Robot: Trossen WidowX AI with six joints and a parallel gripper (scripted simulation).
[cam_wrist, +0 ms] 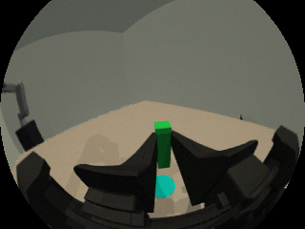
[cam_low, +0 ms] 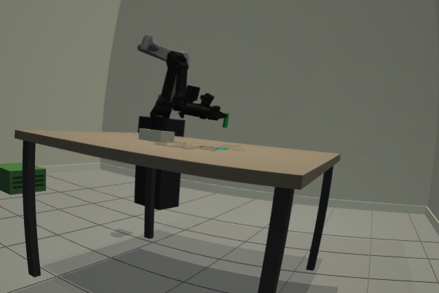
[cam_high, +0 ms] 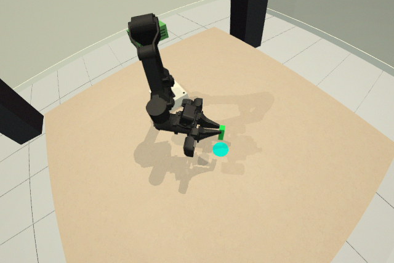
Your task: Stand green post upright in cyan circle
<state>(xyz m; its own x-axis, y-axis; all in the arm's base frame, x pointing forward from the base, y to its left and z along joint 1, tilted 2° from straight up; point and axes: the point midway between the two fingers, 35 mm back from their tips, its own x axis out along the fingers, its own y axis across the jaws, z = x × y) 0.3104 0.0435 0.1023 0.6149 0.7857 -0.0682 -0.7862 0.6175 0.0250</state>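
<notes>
Right now my gripper tip is 150 mm above the cyan circle. Also, from my gripper tip: green post: 20 mm below.
</notes>
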